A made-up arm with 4 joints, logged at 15 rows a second.
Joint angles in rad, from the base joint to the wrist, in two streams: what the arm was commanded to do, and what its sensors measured. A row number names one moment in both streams.
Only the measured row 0 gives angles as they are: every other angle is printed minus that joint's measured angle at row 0.
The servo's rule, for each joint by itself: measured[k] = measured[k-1] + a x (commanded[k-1-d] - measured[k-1]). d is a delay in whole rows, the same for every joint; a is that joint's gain. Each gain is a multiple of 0.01, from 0.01 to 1. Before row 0 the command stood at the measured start. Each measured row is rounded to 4 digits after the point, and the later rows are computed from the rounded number. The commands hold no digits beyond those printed.
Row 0, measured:
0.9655, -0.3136, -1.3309, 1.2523
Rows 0 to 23, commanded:
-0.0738, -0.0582, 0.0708, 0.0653
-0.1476, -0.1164, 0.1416, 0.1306
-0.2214, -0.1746, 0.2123, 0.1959
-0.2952, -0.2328, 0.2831, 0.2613
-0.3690, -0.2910, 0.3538, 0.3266
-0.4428, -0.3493, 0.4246, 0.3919
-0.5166, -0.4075, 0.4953, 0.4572
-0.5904, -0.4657, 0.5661, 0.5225
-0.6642, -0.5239, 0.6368, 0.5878
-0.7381, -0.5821, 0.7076, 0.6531
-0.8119, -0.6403, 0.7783, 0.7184
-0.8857, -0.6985, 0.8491, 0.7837
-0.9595, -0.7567, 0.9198, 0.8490
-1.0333, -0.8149, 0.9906, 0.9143
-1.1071, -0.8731, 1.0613, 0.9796
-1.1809, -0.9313, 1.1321, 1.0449
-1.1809, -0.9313, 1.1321, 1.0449
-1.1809, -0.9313, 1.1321, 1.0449
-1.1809, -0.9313, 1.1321, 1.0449
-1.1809, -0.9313, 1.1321, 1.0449
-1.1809, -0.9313, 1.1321, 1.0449
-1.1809, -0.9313, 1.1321, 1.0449
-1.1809, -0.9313, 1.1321, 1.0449
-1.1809, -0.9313, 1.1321, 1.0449
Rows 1 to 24, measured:
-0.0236, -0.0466, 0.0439, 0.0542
-0.0633, -0.1024, 0.1045, 0.1176
-0.1139, -0.1602, 0.1713, 0.1826
-0.1719, -0.2183, 0.2406, 0.2479
-0.2350, -0.2765, 0.3108, 0.3132
-0.3015, -0.3347, 0.3814, 0.3785
-0.3703, -0.3929, 0.4520, 0.4438
-0.4407, -0.4511, 0.5227, 0.5091
-0.5122, -0.5093, 0.5934, 0.5744
-0.5845, -0.5675, 0.6642, 0.6397
-0.6573, -0.6257, 0.7349, 0.7050
-0.7304, -0.6839, 0.8057, 0.7703
-0.8037, -0.7421, 0.8764, 0.8356
-0.8772, -0.8003, 0.9472, 0.9009
-0.9508, -0.8585, 1.0179, 0.9662
-1.0244, -0.9167, 1.0887, 1.0315
-1.0745, -0.9284, 1.1156, 1.0426
-1.1085, -0.9307, 1.1258, 1.0445
-1.1317, -0.9312, 1.1297, 1.0448
-1.1474, -0.9313, 1.1312, 1.0449
-1.1581, -0.9313, 1.1318, 1.0449
-1.1654, -0.9313, 1.1320, 1.0449
-1.1704, -0.9313, 1.1321, 1.0449
-1.1738, -0.9313, 1.1321, 1.0449
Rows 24 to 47, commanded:
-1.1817, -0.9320, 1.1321, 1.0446
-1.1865, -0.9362, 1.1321, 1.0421
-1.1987, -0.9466, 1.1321, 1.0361
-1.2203, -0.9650, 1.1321, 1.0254
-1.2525, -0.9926, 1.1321, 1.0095
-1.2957, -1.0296, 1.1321, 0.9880
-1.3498, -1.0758, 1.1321, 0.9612
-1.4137, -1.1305, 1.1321, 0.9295
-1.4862, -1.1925, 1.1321, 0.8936
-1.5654, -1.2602, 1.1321, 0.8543
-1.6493, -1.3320, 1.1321, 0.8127
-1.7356, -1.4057, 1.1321, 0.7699
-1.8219, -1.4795, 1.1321, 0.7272
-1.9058, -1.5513, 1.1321, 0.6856
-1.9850, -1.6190, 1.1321, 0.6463
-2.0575, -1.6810, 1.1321, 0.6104
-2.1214, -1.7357, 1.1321, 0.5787
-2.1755, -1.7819, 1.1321, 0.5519
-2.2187, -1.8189, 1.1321, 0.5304
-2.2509, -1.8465, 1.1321, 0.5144
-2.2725, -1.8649, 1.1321, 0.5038
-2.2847, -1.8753, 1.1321, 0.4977
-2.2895, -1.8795, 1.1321, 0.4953
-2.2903, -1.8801, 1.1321, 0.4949
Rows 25 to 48, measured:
-1.1763, -0.9319, 1.1321, 1.0447
-1.1796, -0.9353, 1.1321, 1.0425
-1.1857, -0.9443, 1.1321, 1.0372
-1.1968, -0.9609, 1.1321, 1.0274
-1.2146, -0.9863, 1.1321, 1.0125
-1.2406, -1.0209, 1.1321, 0.9922
-1.2755, -1.0648, 1.1321, 0.9665
-1.3197, -1.1174, 1.1321, 0.9358
-1.3730, -1.1775, 1.1321, 0.9008
-1.4346, -1.2437, 1.1321, 0.8622
-1.5033, -1.3143, 1.1321, 0.8211
-1.5776, -1.3874, 1.1321, 0.7786
-1.6558, -1.4611, 1.1321, 0.7359
-1.7358, -1.5333, 1.1321, 0.6942
-1.8155, -1.6019, 1.1321, 0.6544
-1.8929, -1.6652, 1.1321, 0.6179
-1.9660, -1.7216, 1.1321, 0.5854
-2.0330, -1.7698, 1.1321, 0.5576
-2.0924, -1.8091, 1.1321, 0.5350
-2.1431, -1.8390, 1.1321, 0.5179
-2.1845, -1.8597, 1.1321, 0.5062
-2.2166, -1.8722, 1.1321, 0.4991
-2.2399, -1.8780, 1.1321, 0.4959
-2.2560, -1.8797, 1.1321, 0.4951

